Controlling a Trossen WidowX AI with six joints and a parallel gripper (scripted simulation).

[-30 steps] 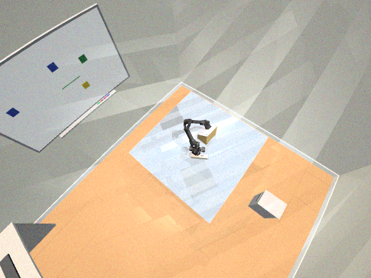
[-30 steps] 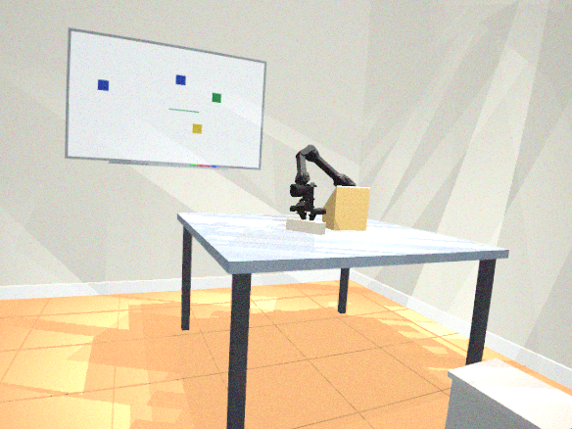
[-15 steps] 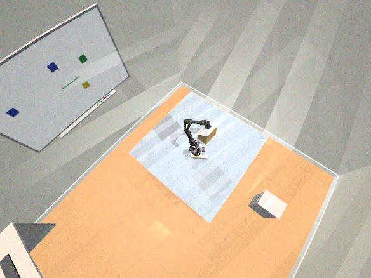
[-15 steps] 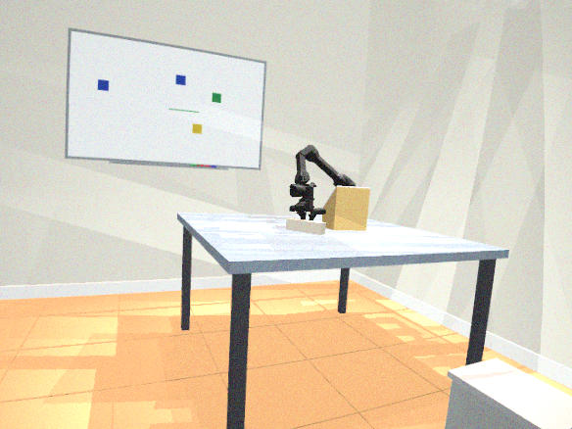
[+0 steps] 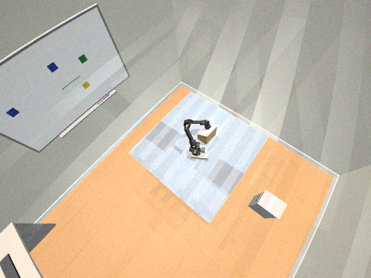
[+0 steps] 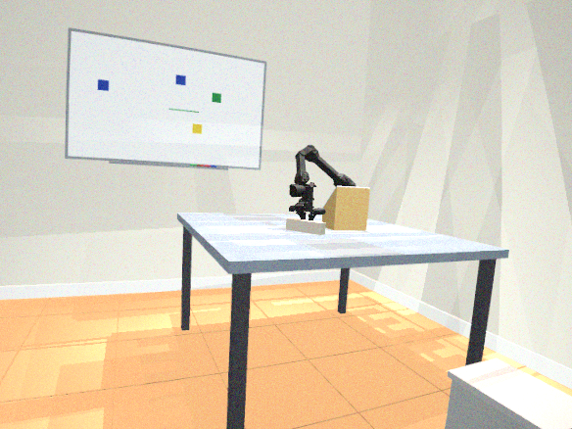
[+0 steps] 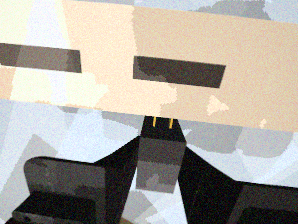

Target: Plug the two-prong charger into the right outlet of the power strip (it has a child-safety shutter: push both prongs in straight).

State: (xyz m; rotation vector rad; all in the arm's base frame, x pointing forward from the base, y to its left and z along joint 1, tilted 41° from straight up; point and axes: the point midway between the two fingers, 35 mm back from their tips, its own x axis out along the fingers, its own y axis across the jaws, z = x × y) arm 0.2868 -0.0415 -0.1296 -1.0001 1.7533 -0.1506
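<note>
Right now the two-prong charger is 10 mm ahead of my gripper tip, 10 mm to the left of it and 10 mm above it.
</note>
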